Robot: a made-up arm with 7 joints. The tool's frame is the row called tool.
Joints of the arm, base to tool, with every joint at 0 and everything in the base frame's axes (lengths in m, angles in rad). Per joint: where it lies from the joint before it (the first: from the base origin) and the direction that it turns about. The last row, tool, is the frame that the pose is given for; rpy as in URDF.
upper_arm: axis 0 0 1 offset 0.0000 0.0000 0.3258
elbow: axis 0 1 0 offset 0.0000 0.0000 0.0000
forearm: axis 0 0 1 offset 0.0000 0.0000 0.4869
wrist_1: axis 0 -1 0 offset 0.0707 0.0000 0.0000
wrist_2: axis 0 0 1 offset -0.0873 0.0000 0.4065
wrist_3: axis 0 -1 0 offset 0.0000 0.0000 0.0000
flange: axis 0 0 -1 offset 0.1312 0.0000 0.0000
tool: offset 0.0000 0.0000 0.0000 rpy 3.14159 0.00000 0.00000
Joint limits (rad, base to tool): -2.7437..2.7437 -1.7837..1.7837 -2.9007..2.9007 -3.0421..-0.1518 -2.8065..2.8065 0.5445..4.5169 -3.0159..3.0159
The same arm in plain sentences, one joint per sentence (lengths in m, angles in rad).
The arm has seven revolute joints in a row. What follows holds with every joint at zero, and every direction is one of the base frame's.
Joint 1 is mounted 0.3258 m along +z from the base frame's origin and turns about +z, from -2.7437 to 2.7437 rad.
Joint 2 is mounted at the same point as joint 1 and turns about +y, from -1.7837 to 1.7837 rad.
Joint 3 is mounted 0.4869 m along +z from joint 2 and turns about +z, from -2.9007 to 2.9007 rad.
Joint 4 is mounted 0.0707 m along +x from joint 3 and turns about -y, from -3.0421 to -0.1518 rad.
Joint 5 is mounted 0.0873 m along -x and 0.4065 m along +z from joint 4 and turns about +z, from -2.8065 to 2.8065 rad.
Joint 6 is mounted at the same point as joint 5 and turns about -y, from 0.5445 to 4.5169 rad.
Joint 7 is mounted 0.1312 m along +x from joint 6 and turns about -z, from -3.0159 to 3.0159 rad.
The tool frame, which is the frame that the pose is given for, is mounted at the same point as joint 7; its axes are the base frame's turned by roll 3.1416, pitch 0.0000 and yaw 0.0000 rad (as in URDF: about the fixed x, then y, then z).

